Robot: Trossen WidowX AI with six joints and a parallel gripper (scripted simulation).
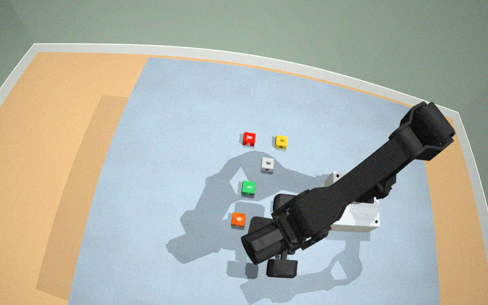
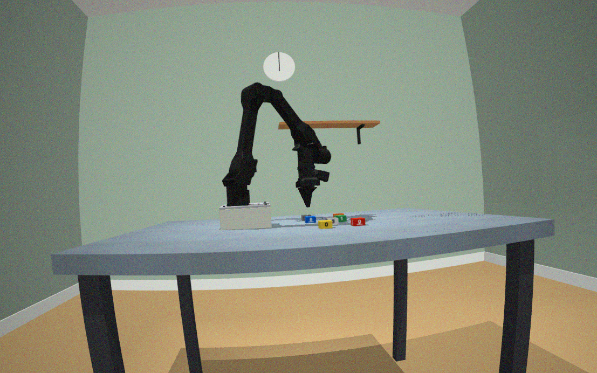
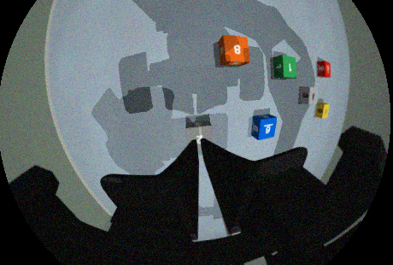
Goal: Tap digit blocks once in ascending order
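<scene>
Now: the grey block 10 mm behind my gripper tip and 40 mm below it. Also, from my gripper tip: blue block: 10 mm behind, 110 mm to the right, 40 mm below; orange block: 100 mm ahead, 60 mm to the right, 40 mm below; green block: 80 mm ahead, 150 mm to the right, 40 mm below.
</scene>
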